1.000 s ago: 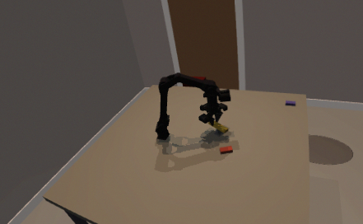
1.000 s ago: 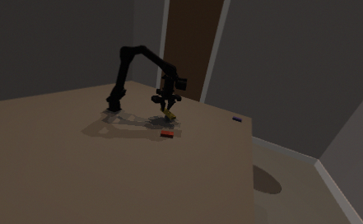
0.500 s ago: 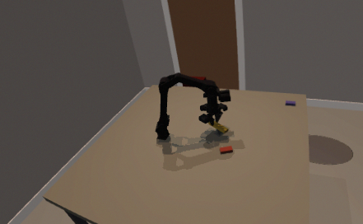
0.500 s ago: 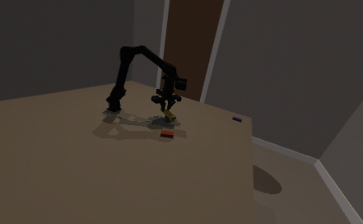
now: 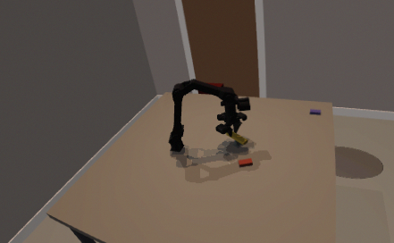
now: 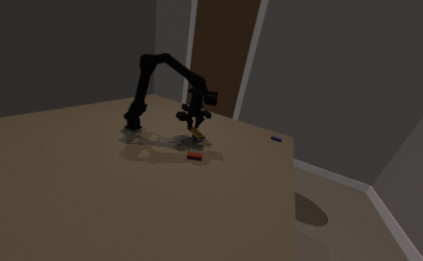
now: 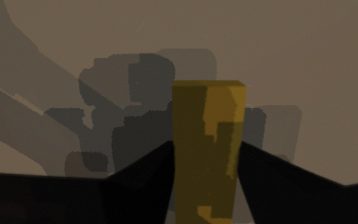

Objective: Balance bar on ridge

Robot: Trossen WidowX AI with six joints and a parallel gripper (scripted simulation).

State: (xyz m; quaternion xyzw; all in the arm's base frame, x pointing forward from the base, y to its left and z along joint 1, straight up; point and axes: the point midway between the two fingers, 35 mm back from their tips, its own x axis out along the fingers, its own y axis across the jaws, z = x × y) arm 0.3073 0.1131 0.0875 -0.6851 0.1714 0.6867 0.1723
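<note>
Right now my gripper tip is 30 mm short of the yellow bar and 10 mm to the left of it. From my gripper tip the other things lie so: red block 110 mm ahead, 150 mm to the right, 40 mm below; small purple block 430 mm ahead, 390 mm to the left, 40 mm below.
</note>
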